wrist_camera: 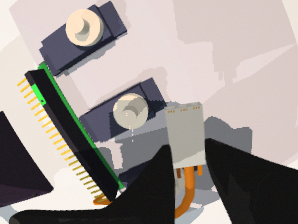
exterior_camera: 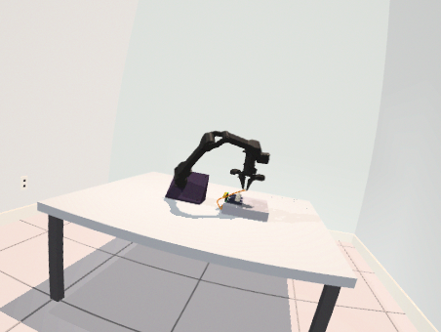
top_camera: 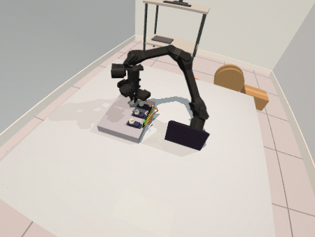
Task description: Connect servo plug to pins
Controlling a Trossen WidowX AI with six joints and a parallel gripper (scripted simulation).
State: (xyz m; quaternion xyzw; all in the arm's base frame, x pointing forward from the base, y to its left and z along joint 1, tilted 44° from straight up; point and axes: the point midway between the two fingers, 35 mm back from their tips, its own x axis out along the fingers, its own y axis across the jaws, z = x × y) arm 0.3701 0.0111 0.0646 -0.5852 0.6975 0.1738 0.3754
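Right now my gripper tip is 9 cm past the green band, 7 cm to the right of it and 5 cm above it. From my gripper tip the other things lie so: grey printed holder 10 cm below, 7 cm ahead, 2 cm to the left.
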